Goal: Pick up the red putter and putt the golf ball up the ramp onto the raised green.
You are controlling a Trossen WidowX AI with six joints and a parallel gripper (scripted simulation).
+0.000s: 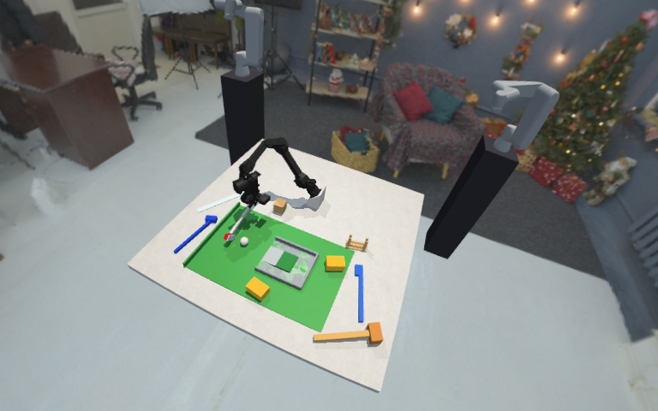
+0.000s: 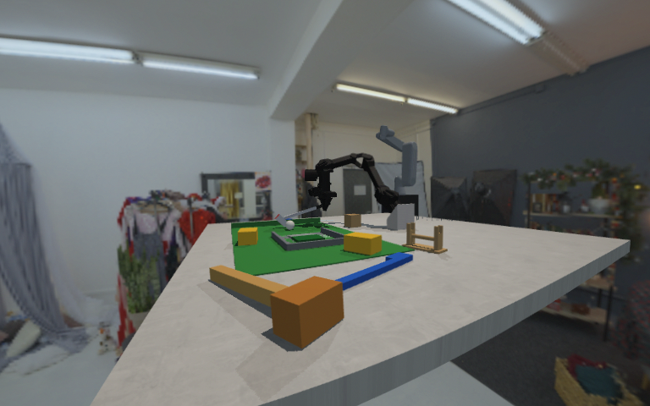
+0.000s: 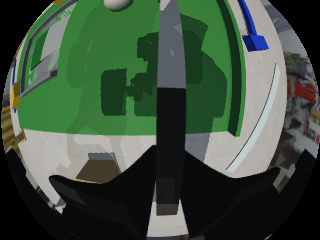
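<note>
The tan cube is 110 mm to the left of my gripper tip, 100 mm behind it and 50 mm below it. From my gripper tip the other things lie so: white bar: 230 mm to the right, 70 mm below, 10 mm ahead; white golf ball: 210 mm ahead, 70 mm to the left, 50 mm below; blue putter: 270 mm ahead, 200 mm to the right, 60 mm below.
</note>
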